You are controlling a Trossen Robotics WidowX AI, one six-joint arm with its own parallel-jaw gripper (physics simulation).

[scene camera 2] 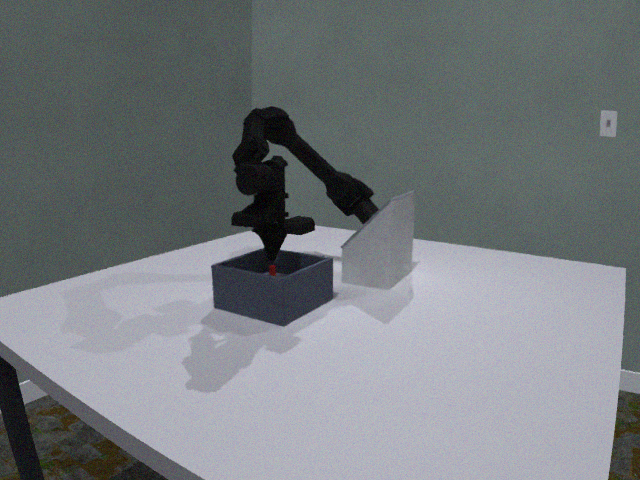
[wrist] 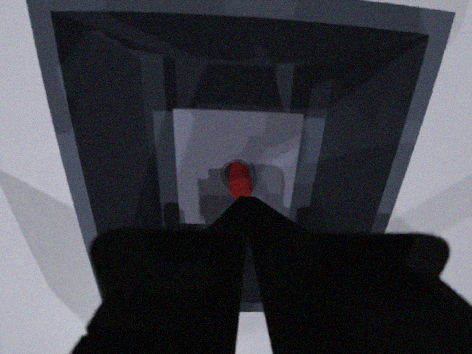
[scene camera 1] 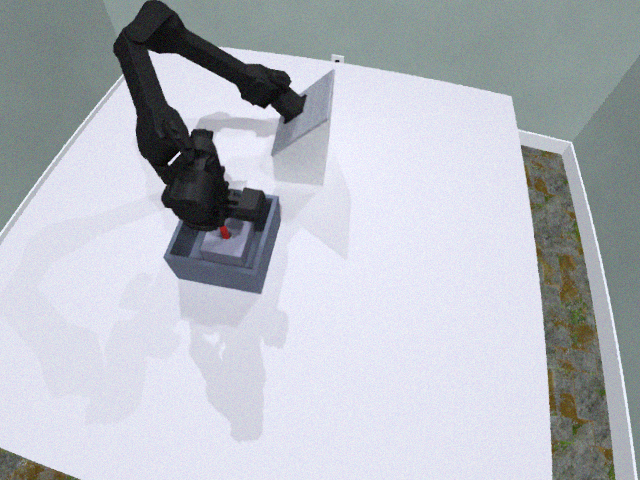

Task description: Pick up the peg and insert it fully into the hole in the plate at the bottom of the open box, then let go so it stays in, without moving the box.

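Places are measured from the arm's base along level axes (x down, y back, z left), in metres.
Where they show: gripper, fingertip midpoint: point(scene camera 2: 272, 260) point(wrist: 246, 204); arm's base, origin of the base link: point(scene camera 2: 375, 222) point(scene camera 1: 295, 109).
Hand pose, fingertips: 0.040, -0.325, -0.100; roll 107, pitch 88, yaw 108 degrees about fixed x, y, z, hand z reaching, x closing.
Observation:
Things, the pixels of their top centre, and the offset from my fingertips, as dx, dy, dz. Level surfaces: height alone.
- red peg, middle of its top: point(wrist: 240, 188) point(scene camera 1: 223, 228) point(scene camera 2: 272, 265) +0.011, -0.005, +0.003
- pale plate, middle of its top: point(wrist: 236, 175) point(scene camera 1: 226, 234) +0.038, -0.004, +0.005
- open blue-grey box, middle of its top: point(wrist: 238, 196) point(scene camera 1: 223, 225) point(scene camera 2: 273, 261) +0.001, -0.004, +0.005
- white table, its level: dx +0.098
The red peg point(scene camera 1: 224, 232) point(scene camera 2: 272, 270) point(wrist: 240, 180) stands in the hole of the pale plate point(scene camera 1: 219, 249) point(wrist: 200, 132), leaning a little, with its upper part sticking out above the plate. The plate lies at the bottom of the open blue-grey box point(scene camera 1: 217, 273) point(scene camera 2: 248, 294) point(wrist: 65, 115). My gripper point(scene camera 2: 270, 262) point(wrist: 246, 204) is shut and empty, its fingertips together, close to the peg's top end in the wrist view. In scene camera 2 the fingertips are at about the box's rim height. In scene camera 1 the fingertips are hidden behind the wrist. How deep the peg sits is hidden.
A grey wedge-shaped block point(scene camera 1: 299, 162) point(scene camera 2: 377, 258) with a sloped top stands behind the box to the right, and the arm's base is mounted on it. The box's four walls rise around the plate. The white table point(scene camera 1: 413, 310) point(scene camera 2: 439, 361) carries the box and the block.

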